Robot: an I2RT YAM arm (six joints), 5 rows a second.
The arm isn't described. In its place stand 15 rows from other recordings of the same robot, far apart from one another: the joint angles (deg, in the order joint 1, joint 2, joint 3, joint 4, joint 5, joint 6), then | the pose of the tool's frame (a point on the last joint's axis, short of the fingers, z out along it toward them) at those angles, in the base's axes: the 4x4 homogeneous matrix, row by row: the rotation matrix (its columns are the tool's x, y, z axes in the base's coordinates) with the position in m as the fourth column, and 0 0 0 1 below.
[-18.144, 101.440, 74.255, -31.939, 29.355, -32.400] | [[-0.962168 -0.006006 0.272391 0.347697], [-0.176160 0.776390 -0.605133 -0.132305], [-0.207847 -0.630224 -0.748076 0.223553], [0 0 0 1]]
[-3.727, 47.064, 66.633, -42.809, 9.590, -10.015] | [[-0.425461 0.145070 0.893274 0.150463], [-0.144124 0.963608 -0.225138 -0.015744], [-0.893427 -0.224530 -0.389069 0.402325], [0 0 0 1]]
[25.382, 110.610, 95.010, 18.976, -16.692, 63.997] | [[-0.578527 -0.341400 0.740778 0.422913], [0.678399 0.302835 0.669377 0.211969], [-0.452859 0.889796 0.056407 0.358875], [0 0 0 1]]
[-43.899, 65.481, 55.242, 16.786, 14.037, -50.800] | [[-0.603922 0.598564 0.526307 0.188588], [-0.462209 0.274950 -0.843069 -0.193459], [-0.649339 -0.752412 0.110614 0.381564], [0 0 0 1]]
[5.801, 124.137, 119.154, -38.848, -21.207, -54.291] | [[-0.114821 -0.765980 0.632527 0.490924], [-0.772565 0.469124 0.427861 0.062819], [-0.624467 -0.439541 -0.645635 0.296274], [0 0 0 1]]
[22.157, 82.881, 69.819, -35.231, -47.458, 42.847] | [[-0.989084 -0.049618 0.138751 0.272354], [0.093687 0.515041 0.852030 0.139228], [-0.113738 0.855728 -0.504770 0.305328], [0 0 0 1]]
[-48.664, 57.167, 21.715, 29.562, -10.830, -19.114] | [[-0.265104 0.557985 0.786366 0.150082], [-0.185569 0.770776 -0.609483 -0.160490], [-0.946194 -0.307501 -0.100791 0.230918], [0 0 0 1]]
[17.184, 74.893, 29.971, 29.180, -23.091, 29.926] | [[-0.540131 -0.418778 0.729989 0.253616], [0.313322 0.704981 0.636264 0.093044], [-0.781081 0.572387 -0.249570 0.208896], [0 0 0 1]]
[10.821, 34.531, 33.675, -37.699, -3.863, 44.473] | [[-0.604323 0.258288 0.753711 0.131191], [0.596125 0.774218 0.212655 0.027518], [-0.528610 0.577819 -0.621850 0.251224], [0 0 0 1]]
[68.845, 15.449, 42.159, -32.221, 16.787, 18.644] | [[-0.285110 -0.736625 0.613266 0.033049], [0.111301 0.610050 0.784507 0.056917], [-0.952011 0.291928 -0.091944 0.337164], [0 0 0 1]]
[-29.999, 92.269, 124.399, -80.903, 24.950, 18.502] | [[-0.397422 0.864906 0.306582 0.231568], [0.561673 0.493482 -0.664077 -0.151030], [-0.725658 -0.091720 -0.681915 0.478474], [0 0 0 1]]
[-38.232, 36.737, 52.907, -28.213, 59.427, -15.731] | [[-0.422422 0.895196 -0.142070 0.073023], [0.157239 -0.081991 -0.984151 -0.096550], [-0.892657 -0.438066 -0.106125 0.378049], [0 0 0 1]]
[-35.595, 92.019, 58.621, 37.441, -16.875, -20.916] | [[-0.061233 0.320811 0.945162 0.310676], [-0.376296 0.869646 -0.319557 -0.209672], [-0.924474 -0.375228 0.067469 0.300188], [0 0 0 1]]
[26.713, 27.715, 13.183, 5.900, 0.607, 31.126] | [[-0.342285 -0.307472 0.887864 0.131355], [0.406404 0.803531 0.434942 0.065680], [-0.847158 0.509705 -0.150079 0.216437], [0 0 0 1]]
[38.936, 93.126, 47.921, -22.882, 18.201, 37.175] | [[-0.880960 0.032613 0.472065 0.232434], [0.026198 0.999453 -0.020160 0.173497], [-0.472465 -0.005393 -0.881333 0.145495], [0 0 0 1]]
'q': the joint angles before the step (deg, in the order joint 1, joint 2, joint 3, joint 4, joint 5, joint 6). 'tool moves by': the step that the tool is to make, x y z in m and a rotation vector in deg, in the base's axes. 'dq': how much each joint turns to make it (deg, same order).
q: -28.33, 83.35, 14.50, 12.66, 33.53, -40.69
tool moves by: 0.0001, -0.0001, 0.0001, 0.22, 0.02, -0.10
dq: -0.03, -0.01, 0.13, -0.37, -0.11, 0.19
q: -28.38, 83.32, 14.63, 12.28, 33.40, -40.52
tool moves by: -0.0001, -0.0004, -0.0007, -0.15, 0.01, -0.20
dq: -0.09, 0.32, -0.06, 0.44, 0.17, 0.02
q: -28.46, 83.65, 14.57, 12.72, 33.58, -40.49
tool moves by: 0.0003, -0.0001, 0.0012, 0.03, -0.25, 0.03
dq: -0.01, -0.39, 0.11, -0.33, -0.14, 0.06
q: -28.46, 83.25, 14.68, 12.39, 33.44, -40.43
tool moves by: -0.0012, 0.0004, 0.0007, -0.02, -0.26, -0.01
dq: -0.09, -0.61, -0.28, -0.09, -0.13, 0.00
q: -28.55, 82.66, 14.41, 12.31, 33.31, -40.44
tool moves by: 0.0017, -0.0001, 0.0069, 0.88, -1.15, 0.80
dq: -0.03, -2.33, 0.82, -2.60, -1.56, 0.07
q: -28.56, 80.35, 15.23, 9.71, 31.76, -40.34
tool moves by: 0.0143, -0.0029, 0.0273, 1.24, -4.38, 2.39
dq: 0.66, -5.05, 4.81, -6.85, -3.58, 0.53
